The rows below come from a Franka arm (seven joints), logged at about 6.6 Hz.
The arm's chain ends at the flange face. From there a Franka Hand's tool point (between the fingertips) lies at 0.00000 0.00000 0.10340 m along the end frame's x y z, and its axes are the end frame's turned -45 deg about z.
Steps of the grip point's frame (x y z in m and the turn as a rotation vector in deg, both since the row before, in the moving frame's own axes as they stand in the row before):
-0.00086, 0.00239, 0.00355, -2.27, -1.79, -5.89
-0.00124, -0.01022, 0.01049, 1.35, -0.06, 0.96
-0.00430, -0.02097, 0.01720, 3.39, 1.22, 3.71
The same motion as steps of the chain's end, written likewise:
0.00020, -0.00284, 0.00368, -2.87, 0.34, -5.89
-0.00632, -0.00469, 0.01052, 0.91, -1.00, 0.96
-0.01529, -0.00582, 0.01740, 3.26, -1.53, 3.71

